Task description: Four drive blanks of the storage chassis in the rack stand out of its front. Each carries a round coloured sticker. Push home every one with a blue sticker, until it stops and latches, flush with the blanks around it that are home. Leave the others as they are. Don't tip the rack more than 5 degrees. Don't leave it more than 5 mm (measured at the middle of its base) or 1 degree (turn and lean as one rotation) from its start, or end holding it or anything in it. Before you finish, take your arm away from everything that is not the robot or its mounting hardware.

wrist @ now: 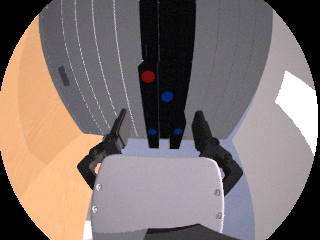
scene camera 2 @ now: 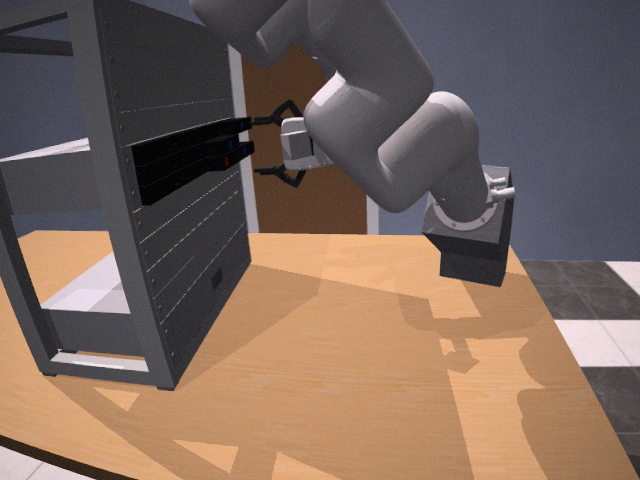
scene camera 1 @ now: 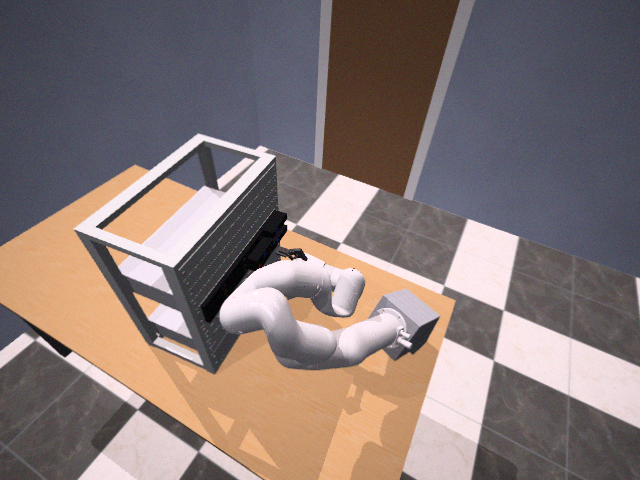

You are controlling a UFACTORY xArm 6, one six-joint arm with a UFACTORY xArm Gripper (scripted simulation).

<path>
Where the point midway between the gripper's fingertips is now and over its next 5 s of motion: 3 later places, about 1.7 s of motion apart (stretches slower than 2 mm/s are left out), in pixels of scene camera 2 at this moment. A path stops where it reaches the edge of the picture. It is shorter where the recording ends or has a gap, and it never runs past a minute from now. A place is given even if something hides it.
My gripper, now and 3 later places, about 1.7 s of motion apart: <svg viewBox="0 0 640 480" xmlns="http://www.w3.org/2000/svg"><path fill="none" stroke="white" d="M253 146L261 134L246 141L225 143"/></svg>
</path>
